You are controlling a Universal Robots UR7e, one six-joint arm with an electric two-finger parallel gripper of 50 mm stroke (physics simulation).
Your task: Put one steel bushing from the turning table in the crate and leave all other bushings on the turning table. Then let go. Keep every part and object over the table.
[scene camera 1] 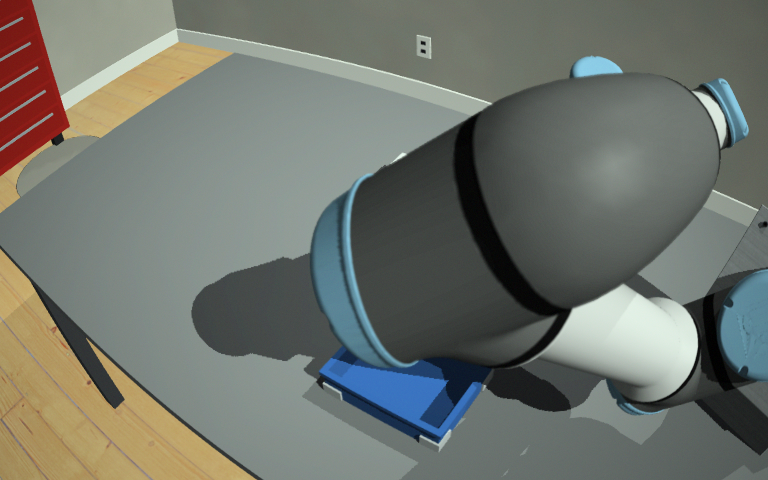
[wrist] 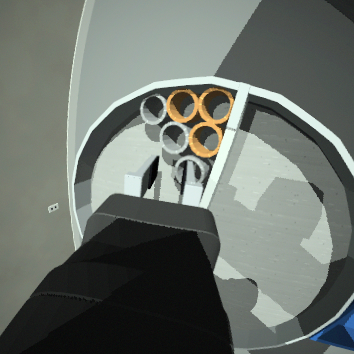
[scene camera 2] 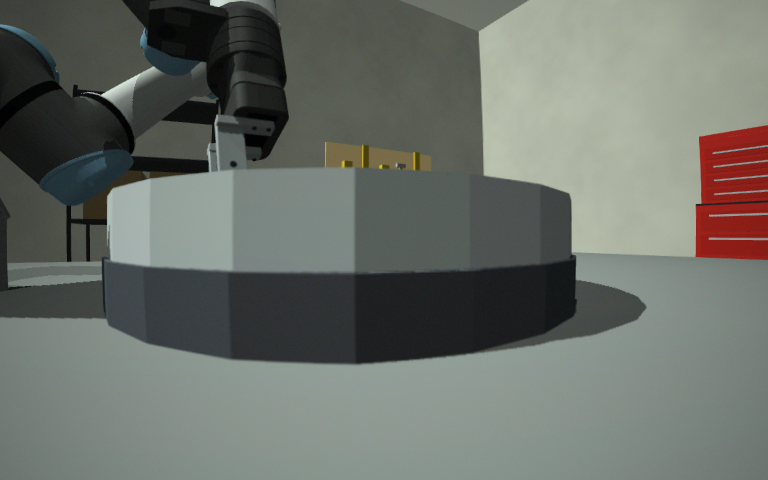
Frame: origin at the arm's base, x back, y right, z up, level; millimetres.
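Seen in the pictures: gripper, between the fingertips: (wrist: 170,167).
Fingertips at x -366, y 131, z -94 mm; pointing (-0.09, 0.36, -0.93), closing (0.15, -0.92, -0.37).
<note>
A point is followed by its place in that frame.
Three steel bushings stand upright in the turning table (scene camera 2: 294,220) @[x -388, y 268, z -112 mm] (wrist: 212,80) @[x -277, y 118, z -89 mm] in the wrist view: one by the rim (wrist: 142,109) @[x -321, y 183, z -97 mm], a middle one (wrist: 162,142) @[x -346, y 149, z -97 mm], and one nearest the gripper (wrist: 200,177). Three orange bushings (wrist: 169,106) @[x -309, y 153, z -98 mm] (wrist: 231,104) @[x -290, y 97, z -97 mm] (wrist: 192,146) @[x -337, y 118, z -97 mm] stand beside them. My gripper (wrist: 170,167) @[x -366, y 131, z -94 mm] is open with nothing between its fingers; its right finger overlaps the nearest steel bushing in the wrist view. Whether they touch is unclear. In scene camera 2 the rim hides the fingertips. The blue crate (scene camera 1: 390,390) @[x -471, y -282, z -170 mm] (wrist: 342,327) @[x -541, y -274, z -164 mm] is partly hidden by the arm; its visible floor is bare.
A white divider (wrist: 224,146) @[x -325, y 89, z -89 mm] crosses the turning table right beside the bushings. The raised rim surrounds the bowl. The arm covers much of scene camera 1. A tan board with yellow strips (scene camera 2: 396,158) stands behind the turning table. Red drawers (scene camera 2: 736,169) are at the far right.
</note>
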